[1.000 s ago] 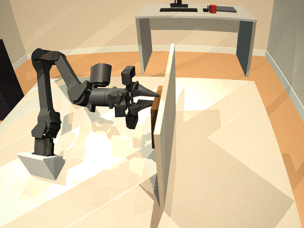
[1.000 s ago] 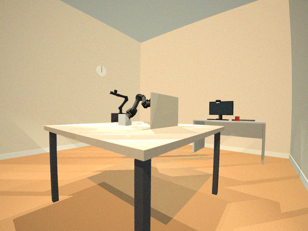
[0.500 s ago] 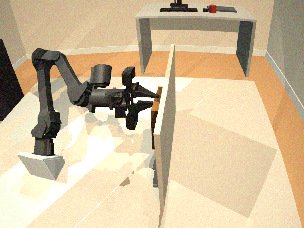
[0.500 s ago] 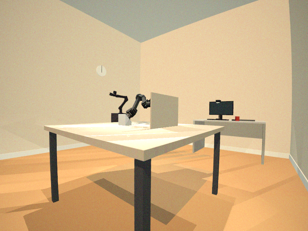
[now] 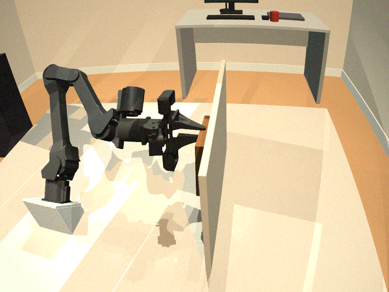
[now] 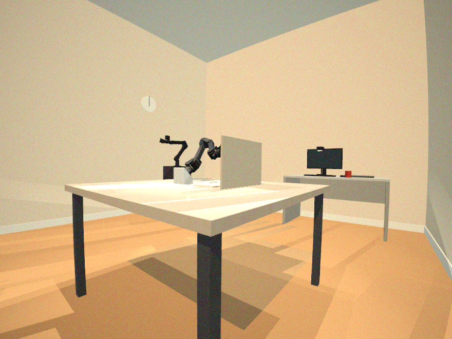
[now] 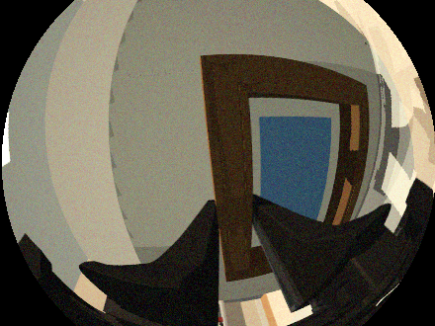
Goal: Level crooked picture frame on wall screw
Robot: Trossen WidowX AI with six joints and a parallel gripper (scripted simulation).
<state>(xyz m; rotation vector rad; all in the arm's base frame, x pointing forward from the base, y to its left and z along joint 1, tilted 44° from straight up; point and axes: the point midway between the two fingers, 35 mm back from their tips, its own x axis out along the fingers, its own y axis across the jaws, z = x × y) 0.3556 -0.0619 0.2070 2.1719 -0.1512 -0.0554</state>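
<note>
Now: the picture frame 10 mm ahead of my gripper tip, 10 mm to the right of it and 50 mm below it. Round my gripper tip: wall panel (20 mm ahead, 60 mm below).
</note>
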